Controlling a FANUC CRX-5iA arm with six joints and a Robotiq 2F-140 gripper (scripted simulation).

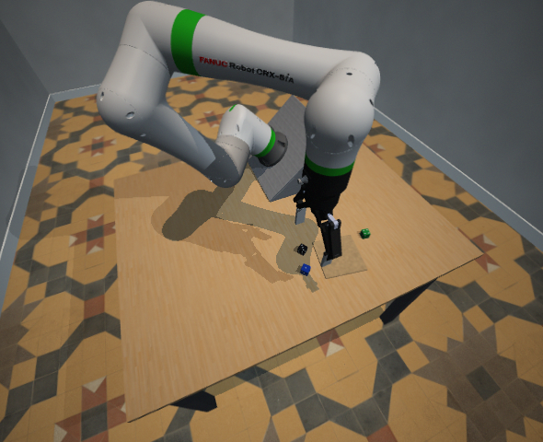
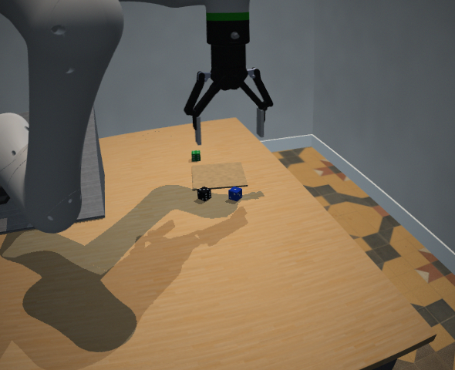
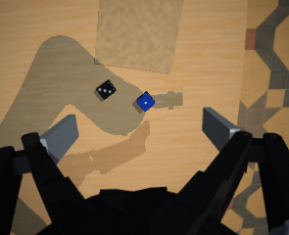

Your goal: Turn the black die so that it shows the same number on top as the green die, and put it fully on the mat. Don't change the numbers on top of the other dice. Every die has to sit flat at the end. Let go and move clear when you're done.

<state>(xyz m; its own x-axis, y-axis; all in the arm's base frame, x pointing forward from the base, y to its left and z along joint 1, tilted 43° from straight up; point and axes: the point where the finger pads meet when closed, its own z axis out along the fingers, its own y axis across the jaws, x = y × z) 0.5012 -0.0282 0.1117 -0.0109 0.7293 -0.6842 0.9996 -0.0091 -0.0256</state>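
The blue die is 1 cm ahead of my hand, 1 cm to the right of it and 15 cm below it. From my hand the other things lie so: black die: 7 cm behind, 2 cm to the left, 15 cm below; then green die: 4 cm behind, 24 cm to the left, 15 cm below; then tan mat: 12 cm to the left, 16 cm below.
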